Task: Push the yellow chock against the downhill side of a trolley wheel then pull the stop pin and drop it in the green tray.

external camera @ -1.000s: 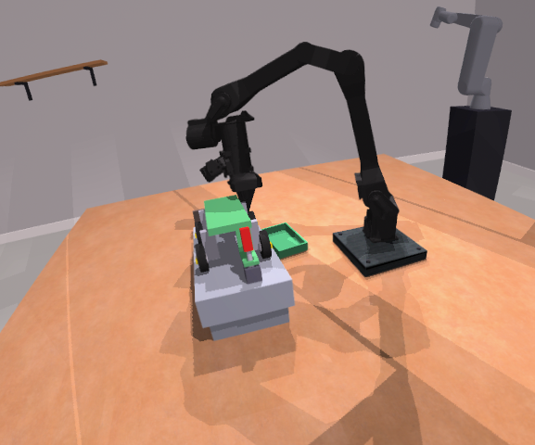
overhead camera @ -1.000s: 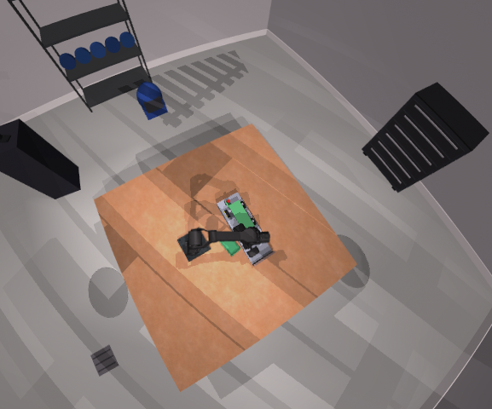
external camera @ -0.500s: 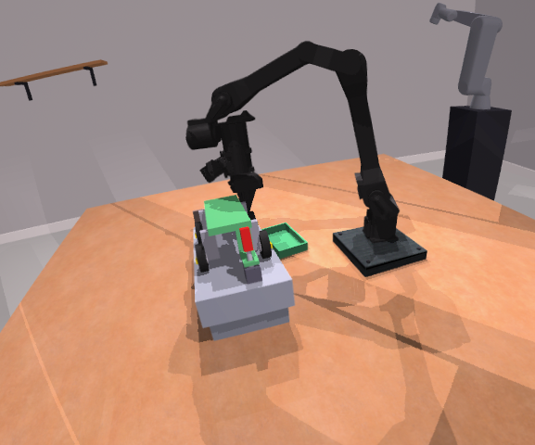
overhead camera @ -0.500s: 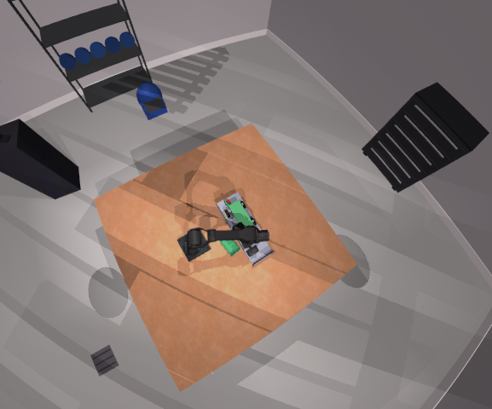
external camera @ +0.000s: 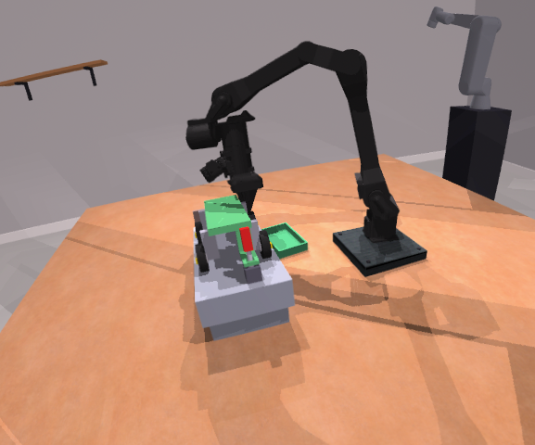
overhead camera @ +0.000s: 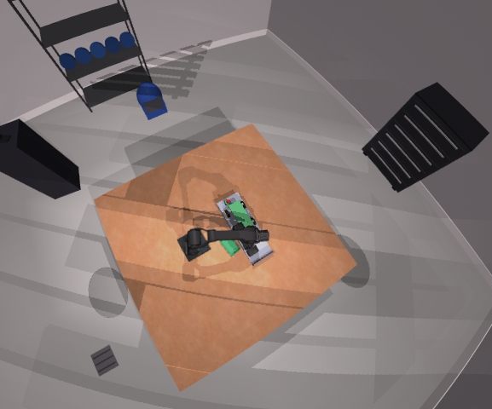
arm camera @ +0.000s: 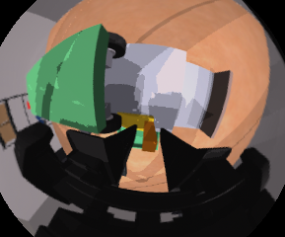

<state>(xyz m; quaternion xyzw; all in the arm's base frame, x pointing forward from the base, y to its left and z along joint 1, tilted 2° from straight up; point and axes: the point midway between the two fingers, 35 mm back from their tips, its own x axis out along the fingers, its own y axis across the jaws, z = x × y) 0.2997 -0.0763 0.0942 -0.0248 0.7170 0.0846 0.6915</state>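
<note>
My gripper tip is 20 mm to the right of the yellow chock and 10 mm above it. From my gripper tip the other things lie so: red-headed stop pin: 240 mm to the left, 40 mm above; then green-topped trolley: 130 mm to the left, 40 mm ahead, 20 mm above.
</note>
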